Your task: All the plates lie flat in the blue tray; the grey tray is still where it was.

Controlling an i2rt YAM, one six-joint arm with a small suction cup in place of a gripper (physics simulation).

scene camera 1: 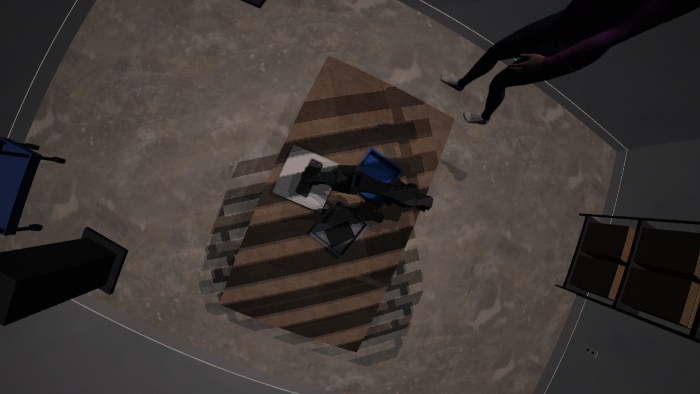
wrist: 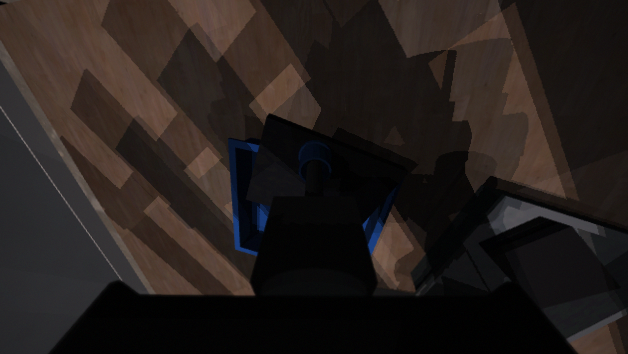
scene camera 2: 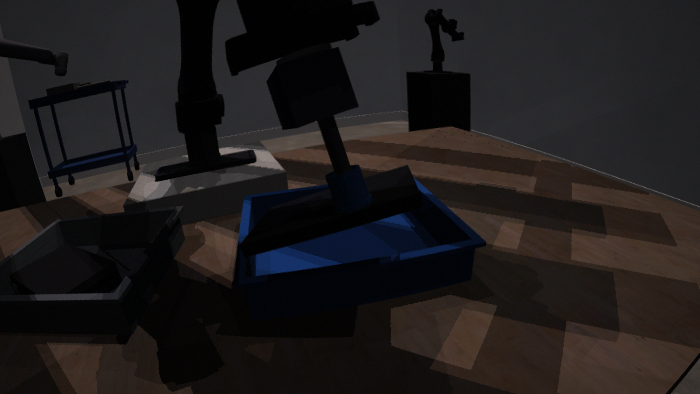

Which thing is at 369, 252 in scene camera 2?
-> A blue tray.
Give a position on the suction cup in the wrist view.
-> At 315, 149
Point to a blue tray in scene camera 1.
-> At 375, 165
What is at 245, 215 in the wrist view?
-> A blue tray.
